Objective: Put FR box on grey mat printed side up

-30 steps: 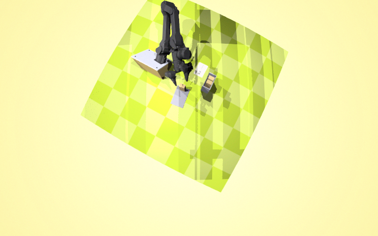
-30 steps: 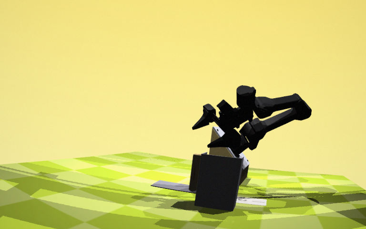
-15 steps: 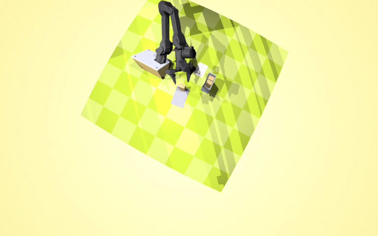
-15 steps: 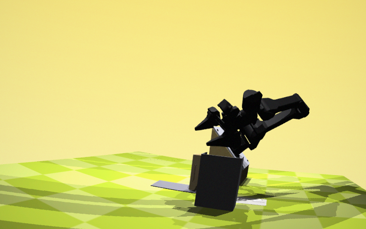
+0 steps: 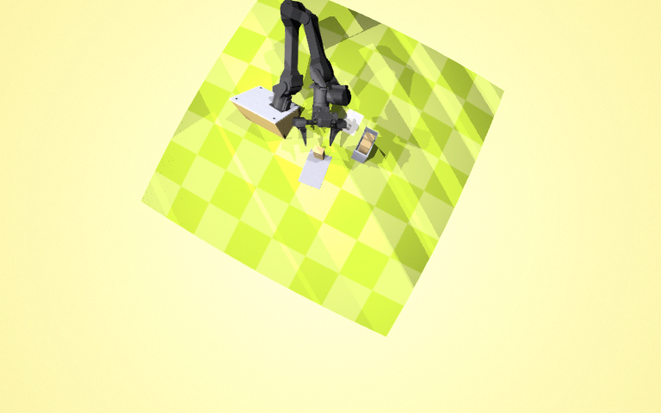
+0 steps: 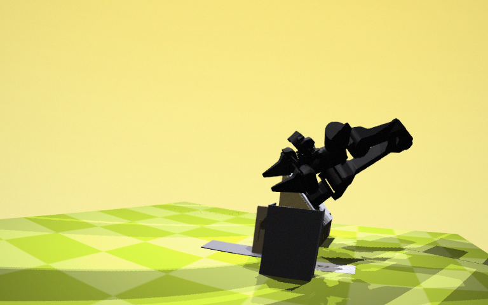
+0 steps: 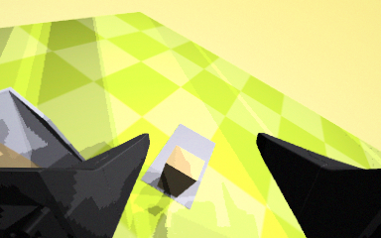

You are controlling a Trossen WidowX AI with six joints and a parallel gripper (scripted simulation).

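My gripper tip is now 2 cm short of the grey mat, 6 cm to the left of it and 18 cm above it. Round my gripper tip: thin white slab (2 cm ahead, 20 cm to the left, 18 cm below).
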